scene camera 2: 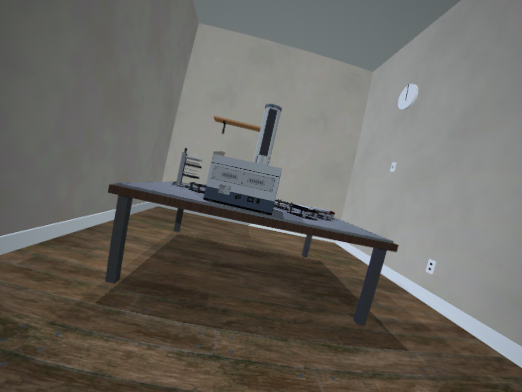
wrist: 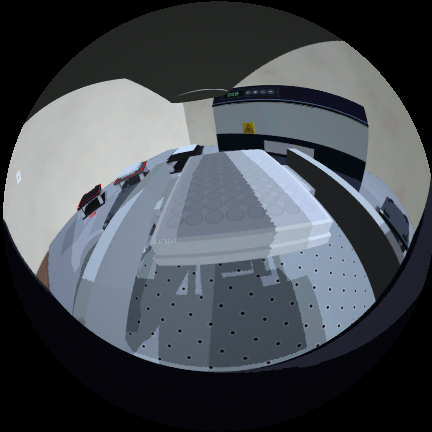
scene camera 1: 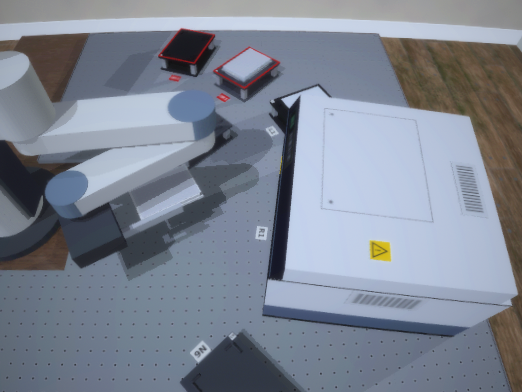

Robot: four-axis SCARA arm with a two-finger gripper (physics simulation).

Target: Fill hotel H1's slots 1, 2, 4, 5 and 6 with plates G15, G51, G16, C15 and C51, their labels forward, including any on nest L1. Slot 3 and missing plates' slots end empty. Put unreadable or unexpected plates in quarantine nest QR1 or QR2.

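Frame: origin at the arm's base, x right, y ahead, z up, level; metres.
Seen in the pictures: gripper, fingertip midpoint: [wrist: 229, 161] [scene camera 1: 170, 186]; arm's base, link origin: [scene camera 1: 15, 213].
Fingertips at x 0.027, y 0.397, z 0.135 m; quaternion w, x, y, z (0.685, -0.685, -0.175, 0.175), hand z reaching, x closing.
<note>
Pixels of each thing's top centre, then the offset from my fingertips to it. "spot": a spot on its surface instead.
- red-edged quarantine nest, top centre: [scene camera 1: 247, 64] [wrist: 130, 168] [scene camera 2: 319, 209] dx -0.478, dy +0.162, dz -0.066 m
- red-edged nest, top centre: [scene camera 1: 187, 43] [wrist: 88, 193] dx -0.590, dy -0.021, dz -0.066 m
- Nest L1, top centre: [scene camera 1: 307, 102] [wrist: 185, 149] [scene camera 2: 303, 207] dx -0.312, dy +0.319, dz -0.062 m
- big white machine, top centre: [scene camera 1: 395, 178] [wrist: 295, 96] [scene camera 2: 251, 164] dx +0.077, dy +0.392, dz +0.122 m
- R1 label, surface spot: [scene camera 1: 261, 233] spot: dx +0.043, dy +0.182, dz -0.121 m
- N6 label, surface spot: [scene camera 1: 200, 351] spot: dx +0.288, dy +0.058, dz -0.121 m
My gripper [wrist: 229, 161] is shut on a pale plate [scene camera 1: 167, 192] [wrist: 220, 197] with rows of round wells, held level above the table between the two fingers. Part of the plate is hidden under the arm in scene camera 1. I cannot read a label on it. Another pale plate [scene camera 1: 247, 65] lies on a red-edged quarantine nest [scene camera 1: 230, 79]. The other red-edged nest [scene camera 1: 188, 46] [wrist: 91, 196] is empty. Nest L1 [scene camera 1: 274, 108] bears a white plate [scene camera 1: 311, 95], partly hidden by the machine. Hotel H1 [scene camera 2: 181, 170] stands at the table's left in scene camera 2; its slot contents are too small to tell.
A big white machine [scene camera 1: 375, 165] [scene camera 2: 245, 177] [wrist: 290, 120] stands beside the R1 label [scene camera 1: 261, 233]. A dark nest [scene camera 1: 240, 370] [wrist: 397, 220] stands by the N6 label [scene camera 1: 200, 351]. Another dark nest [scene camera 1: 223, 136] is mostly hidden under the arm [scene camera 1: 135, 117].
</note>
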